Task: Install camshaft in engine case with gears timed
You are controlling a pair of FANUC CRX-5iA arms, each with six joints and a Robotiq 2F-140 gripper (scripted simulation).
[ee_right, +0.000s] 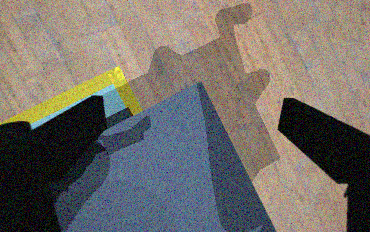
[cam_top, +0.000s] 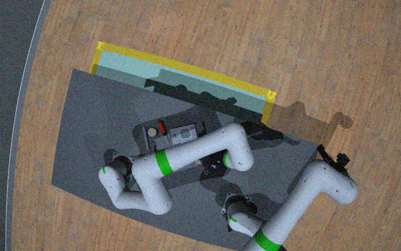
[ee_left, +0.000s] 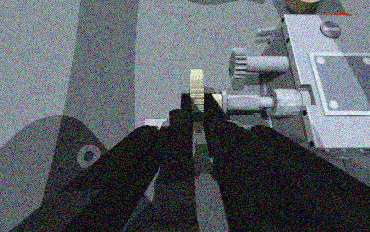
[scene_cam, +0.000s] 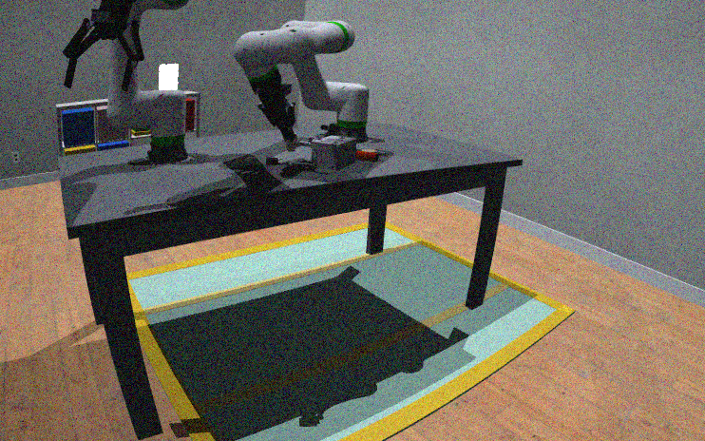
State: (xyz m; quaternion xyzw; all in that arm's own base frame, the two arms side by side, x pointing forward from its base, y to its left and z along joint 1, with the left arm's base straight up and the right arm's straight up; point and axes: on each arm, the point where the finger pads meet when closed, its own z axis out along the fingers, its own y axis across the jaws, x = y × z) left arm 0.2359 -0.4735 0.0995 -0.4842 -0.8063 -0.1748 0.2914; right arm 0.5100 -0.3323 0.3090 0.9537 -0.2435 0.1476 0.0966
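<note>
Now: left hand 9 cm to the right of the crank gear and 4 cm above it. Round my left hand: red-handled screwdriver 25 cm to the left, 9 cm below, 5 cm ahead; dark round part 9 cm below, 6 cm to the right; square plate 10 cm below, 5 cm behind, 1 cm to the right.
</note>
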